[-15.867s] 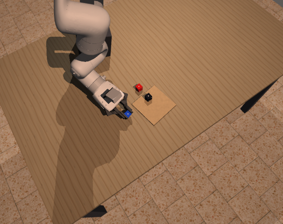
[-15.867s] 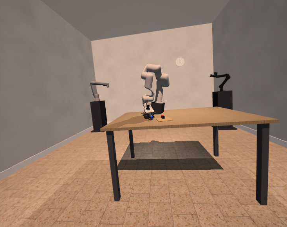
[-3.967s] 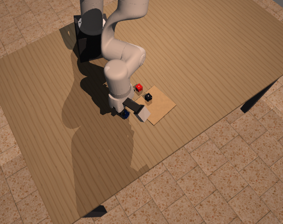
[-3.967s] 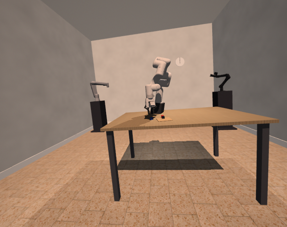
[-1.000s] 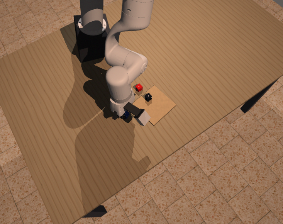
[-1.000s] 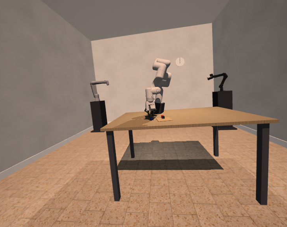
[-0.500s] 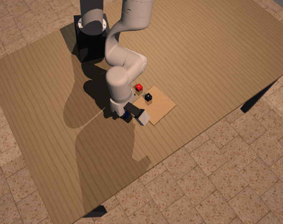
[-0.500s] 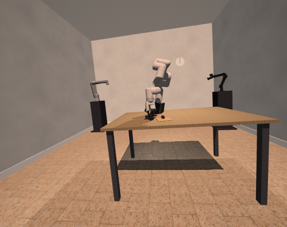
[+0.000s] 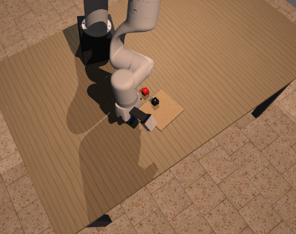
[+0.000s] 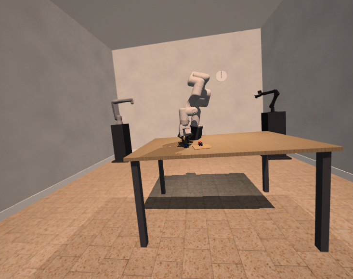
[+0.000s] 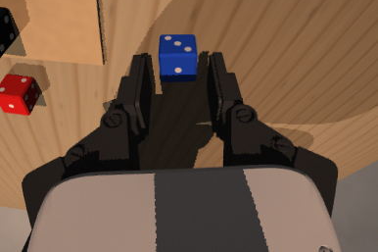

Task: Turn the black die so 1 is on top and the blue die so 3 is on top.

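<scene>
The blue die lies 4 cm below my hand. The rest, counted from my hand: tan mat 13 cm to the left, 5 cm below, 2 cm ahead; then red die 12 cm to the left, 9 cm behind, 4 cm below; then black die 13 cm to the left, 3 cm below, 2 cm behind.
</scene>
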